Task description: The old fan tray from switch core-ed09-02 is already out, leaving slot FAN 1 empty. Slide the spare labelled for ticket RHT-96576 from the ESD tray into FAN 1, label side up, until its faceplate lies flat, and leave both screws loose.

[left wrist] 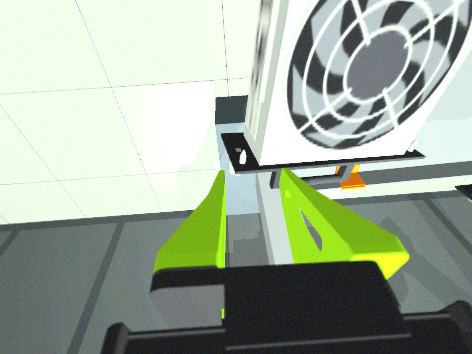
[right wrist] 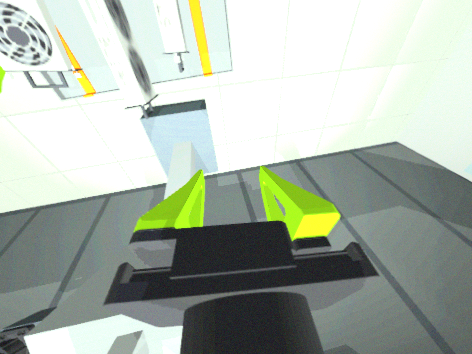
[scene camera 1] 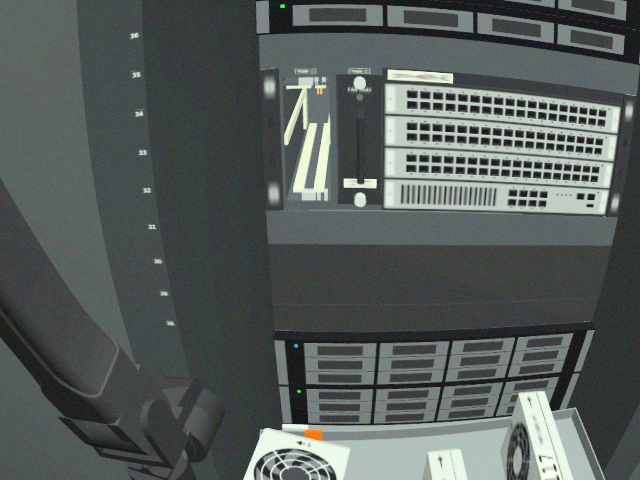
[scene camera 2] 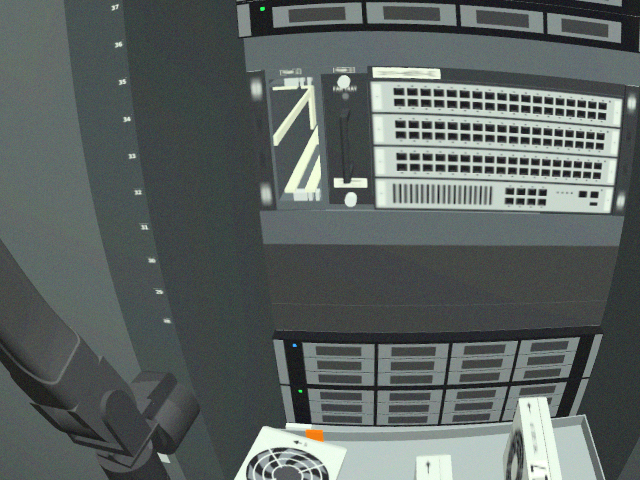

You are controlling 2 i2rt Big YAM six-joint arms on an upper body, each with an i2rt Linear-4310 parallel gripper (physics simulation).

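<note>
A white spare fan tray stands at the left of the ESD tray; its label is unreadable here. In the left wrist view its black faceplate and handle are just beyond my left gripper, which is open and empty, one fingertip close by the handle. My right gripper is open and empty, away from the spares. The left fan slot is empty, its pale rails visible. Neither gripper shows in the scene views.
A fitted fan tray is beside the empty slot. Other spares stand in the ESD tray: a middle one and a right one. My left arm is at the picture's lower left.
</note>
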